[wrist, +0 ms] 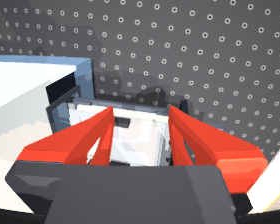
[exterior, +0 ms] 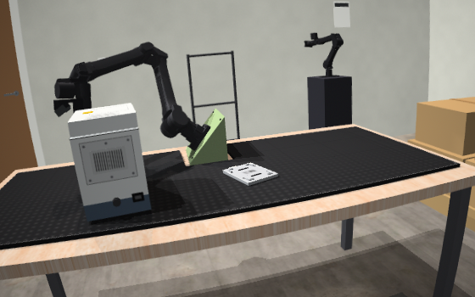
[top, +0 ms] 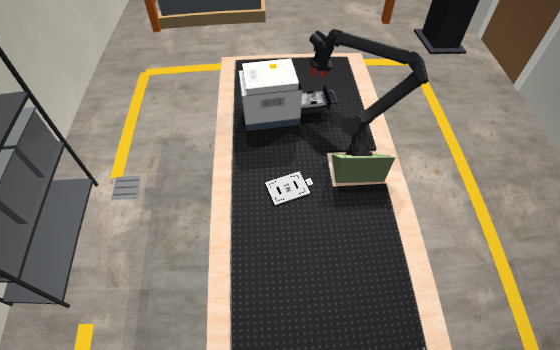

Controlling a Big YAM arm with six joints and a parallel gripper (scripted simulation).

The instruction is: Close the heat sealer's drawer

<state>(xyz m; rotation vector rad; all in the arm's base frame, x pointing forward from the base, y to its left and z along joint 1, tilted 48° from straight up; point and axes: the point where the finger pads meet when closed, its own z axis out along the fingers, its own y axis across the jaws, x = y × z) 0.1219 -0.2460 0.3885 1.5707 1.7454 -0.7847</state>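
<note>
My hand is 90 mm to the right of the dark sealer drawer, 80 mm above it and 20 mm short of it. Round my hand: white tag: 520 mm to the left, 170 mm below, 120 mm ahead.
</note>
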